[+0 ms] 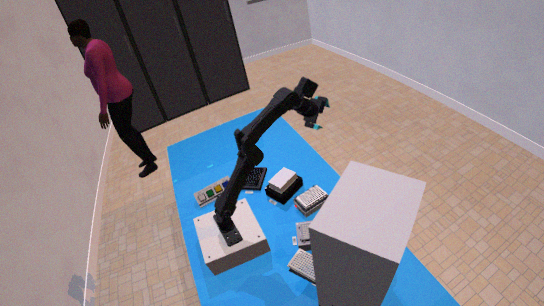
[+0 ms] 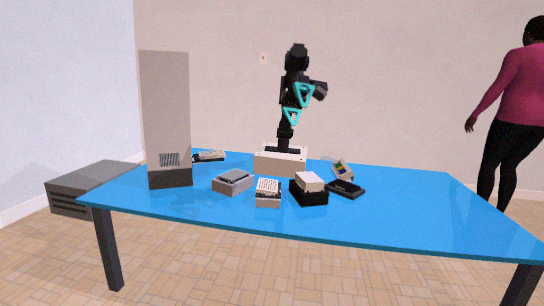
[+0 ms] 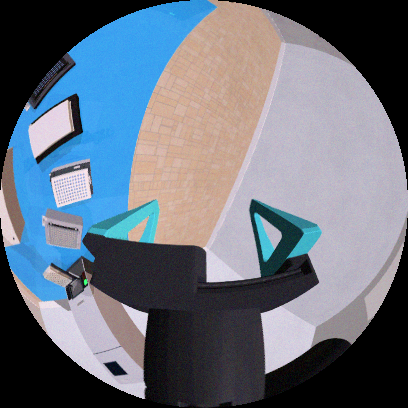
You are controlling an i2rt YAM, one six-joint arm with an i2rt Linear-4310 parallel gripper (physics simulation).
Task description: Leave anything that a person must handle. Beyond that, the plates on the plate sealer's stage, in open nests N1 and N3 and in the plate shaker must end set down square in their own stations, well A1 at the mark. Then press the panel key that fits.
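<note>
My gripper point(image 1: 323, 115) point(image 2: 298, 107) point(image 3: 203, 204) is open and empty, high above the table's far side from the base. A white welled plate point(image 1: 303, 263) point(image 2: 212, 154) point(image 3: 59, 275) lies at the tall machine's stage. A plate point(image 1: 304, 233) point(image 2: 233, 176) point(image 3: 63, 235) sits in a grey station. A white plate point(image 1: 311, 197) point(image 2: 268, 185) point(image 3: 72, 187) sits on a light base, looking slightly off it. A white-topped block point(image 1: 284, 177) point(image 2: 309, 180) point(image 3: 51, 129) stands on a black station. A black plate point(image 1: 254, 178) point(image 2: 345, 188) point(image 3: 51, 78) lies low. Labels and A1 marks are unreadable.
The key panel point(image 1: 202, 198) point(image 2: 342, 170) has white, green, yellow and blue keys. The tall machine point(image 1: 372, 205) point(image 2: 166, 110) point(image 3: 95, 325) hides part of the stage. A person point(image 1: 111, 80) point(image 2: 520, 90) stands beyond the table. A grey cabinet point(image 2: 82, 185) stands on the floor.
</note>
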